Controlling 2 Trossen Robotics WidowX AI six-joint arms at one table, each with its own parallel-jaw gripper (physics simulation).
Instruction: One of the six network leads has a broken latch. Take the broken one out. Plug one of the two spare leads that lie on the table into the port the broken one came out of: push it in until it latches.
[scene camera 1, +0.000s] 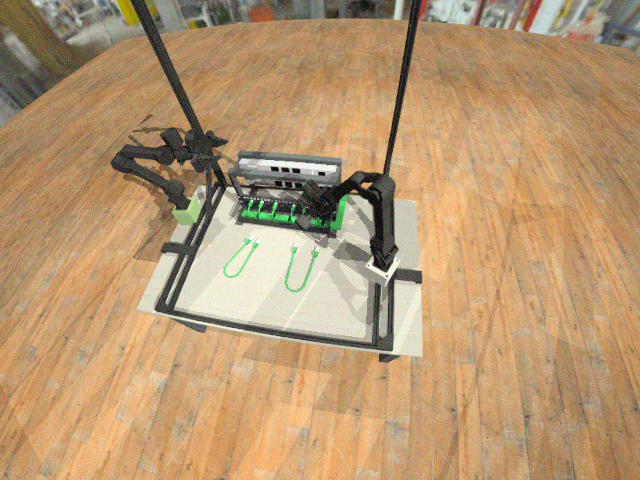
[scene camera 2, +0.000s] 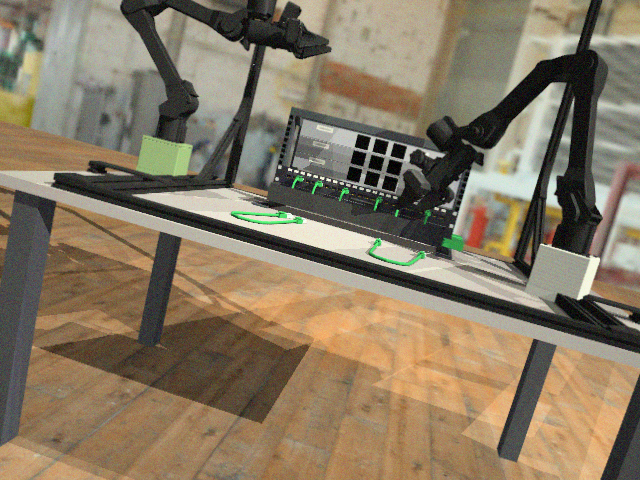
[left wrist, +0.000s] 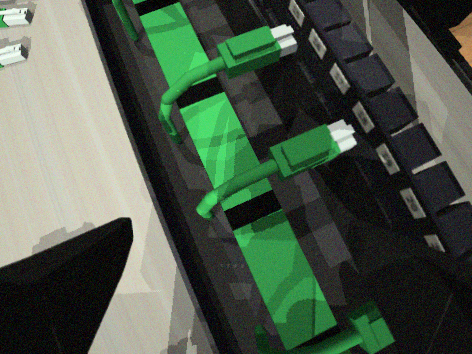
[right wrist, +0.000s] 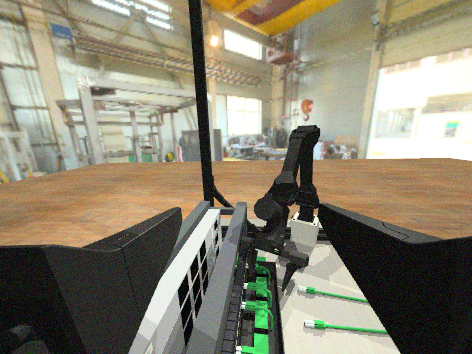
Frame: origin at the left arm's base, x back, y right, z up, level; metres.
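Where they show: left gripper, fingertip midpoint: (scene camera 1: 306, 217) (scene camera 2: 405, 210) (left wrist: 242, 229) (right wrist: 265, 283); right gripper, fingertip midpoint: (scene camera 1: 224, 148) (scene camera 2: 330, 46) (right wrist: 249, 211); left arm's base, origin of the base link: (scene camera 1: 383, 262) (scene camera 2: 570, 251) (right wrist: 305, 217); right arm's base, origin of the base link: (scene camera 1: 183, 205) (scene camera 2: 168, 140).
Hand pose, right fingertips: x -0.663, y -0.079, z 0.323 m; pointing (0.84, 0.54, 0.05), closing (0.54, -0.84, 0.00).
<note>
Each offset is from my right fingertips to the top centre of the thing. "spot": to the spot under its first point.
Six green network leads sit in a row along the rack {dx +0.128, dy +0.129, dz -0.163 m} (scene camera 1: 289, 155) (scene camera 2: 356, 123). Three of their plugs show in the left wrist view: an upper plug {spot: dx +0.194, dy +0.102, dz -0.330 m} (left wrist: 250, 50), a middle plug {spot: dx +0.240, dy +0.123, dz -0.330 m} (left wrist: 305, 151) and a lower plug {spot: dx +0.305, dy +0.144, dz -0.330 m} (left wrist: 374, 331). I cannot tell which latch is broken. The left spare lead {spot: dx +0.147, dy -0.301, dz -0.422 m} (scene camera 1: 231, 276) (scene camera 2: 263, 222) and the right spare lead {spot: dx +0.420, dy -0.186, dz -0.420 m} (scene camera 1: 295, 290) (scene camera 2: 395, 262) lie on the table in U shapes. My left gripper (scene camera 1: 313, 230) (left wrist: 242, 229) is open, low over the right part of the row. My right gripper (scene camera 2: 325, 46) is open, high beyond the rack's left end.
A green panel (scene camera 1: 338, 212) (scene camera 2: 453, 242) stands at the rack's right end. The black table frame {spot: dx +0.436, dy -0.371, dz -0.406 m} (scene camera 1: 268, 329) (scene camera 2: 310, 248) runs along the front edge. Tall black posts (scene camera 1: 175, 77) (right wrist: 201, 100) rise behind the table. The left arm reaches over the rack's right side.
</note>
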